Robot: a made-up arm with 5 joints. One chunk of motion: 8 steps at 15 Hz.
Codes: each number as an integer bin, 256 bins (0 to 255) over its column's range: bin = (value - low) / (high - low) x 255, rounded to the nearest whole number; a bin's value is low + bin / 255 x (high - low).
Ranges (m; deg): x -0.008..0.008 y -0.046..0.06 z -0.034..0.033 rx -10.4..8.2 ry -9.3..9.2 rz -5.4..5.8
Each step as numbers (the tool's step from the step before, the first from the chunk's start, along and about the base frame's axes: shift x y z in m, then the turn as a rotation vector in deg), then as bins.
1 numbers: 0.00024 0.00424 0.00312 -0.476 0.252 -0.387
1 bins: 131 121 141 136 132 114
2 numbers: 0.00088 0.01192 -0.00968 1.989 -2.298 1.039
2 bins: 142 139 93 170 97 147
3 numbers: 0.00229 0.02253 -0.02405 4.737 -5.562 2.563
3 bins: 164 165 38 208 52 181
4 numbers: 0.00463 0.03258 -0.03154 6.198 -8.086 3.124
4 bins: 201 189 9 228 17 194
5 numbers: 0.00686 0.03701 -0.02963 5.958 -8.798 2.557
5 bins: 237 200 17 224 7 181
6 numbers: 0.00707 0.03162 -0.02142 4.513 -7.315 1.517
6 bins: 240 187 48 204 27 157
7 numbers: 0.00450 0.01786 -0.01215 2.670 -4.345 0.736
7 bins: 199 154 83 179 68 140
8 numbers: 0.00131 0.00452 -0.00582 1.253 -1.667 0.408
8 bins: 148 122 107 160 105 132
